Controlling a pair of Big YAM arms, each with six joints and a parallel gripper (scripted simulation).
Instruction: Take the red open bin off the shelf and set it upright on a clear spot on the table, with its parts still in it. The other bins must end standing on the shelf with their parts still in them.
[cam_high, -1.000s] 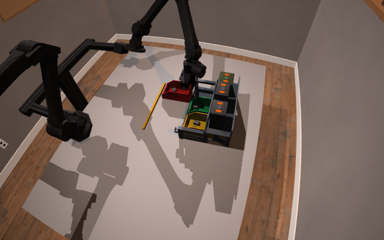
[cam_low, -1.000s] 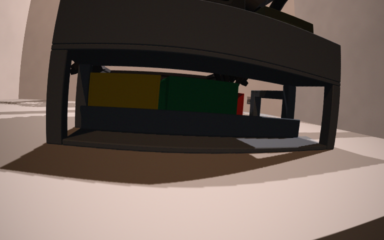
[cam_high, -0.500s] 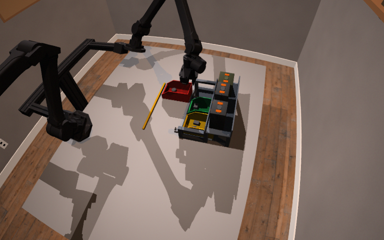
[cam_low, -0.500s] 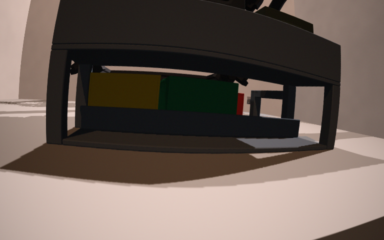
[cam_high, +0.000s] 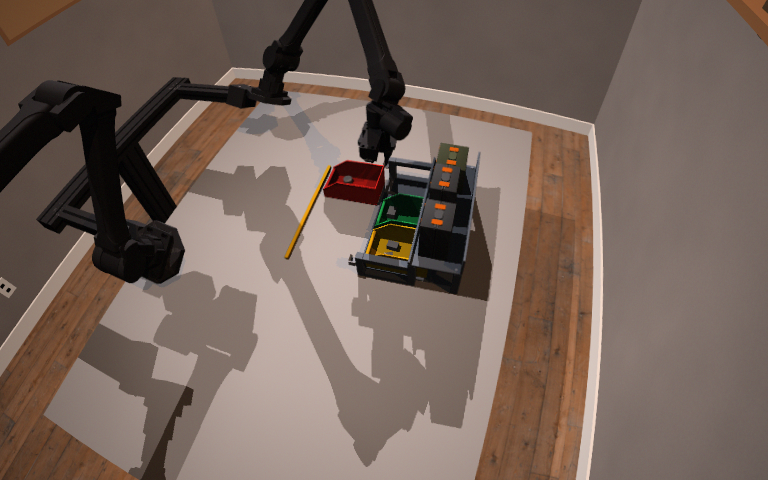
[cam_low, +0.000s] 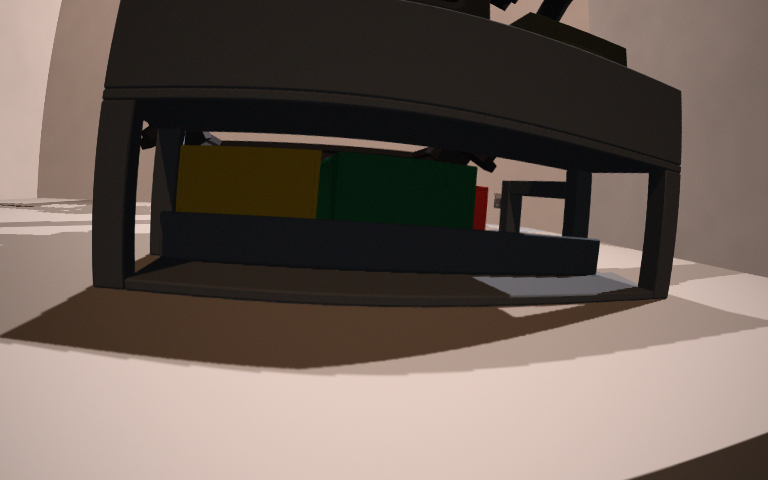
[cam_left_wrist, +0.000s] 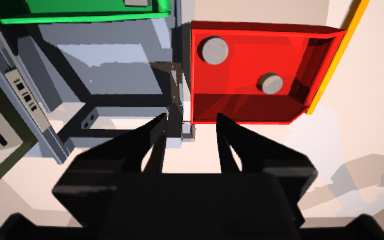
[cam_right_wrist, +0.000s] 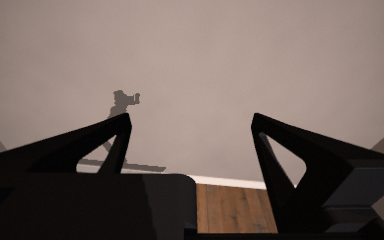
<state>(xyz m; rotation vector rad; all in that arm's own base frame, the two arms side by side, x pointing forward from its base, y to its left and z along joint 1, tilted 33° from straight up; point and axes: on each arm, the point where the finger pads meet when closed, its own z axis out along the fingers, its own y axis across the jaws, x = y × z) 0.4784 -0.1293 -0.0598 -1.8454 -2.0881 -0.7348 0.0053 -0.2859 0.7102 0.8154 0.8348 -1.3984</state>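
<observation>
The red open bin lies 80 mm behind my left hand, 10 mm to the right of it and 100 mm below it. The rest, counted from my left hand: grey shelf: 140 mm ahead, 110 mm to the right, 70 mm below; green bin: 110 mm ahead, 110 mm to the right, 90 mm below.
</observation>
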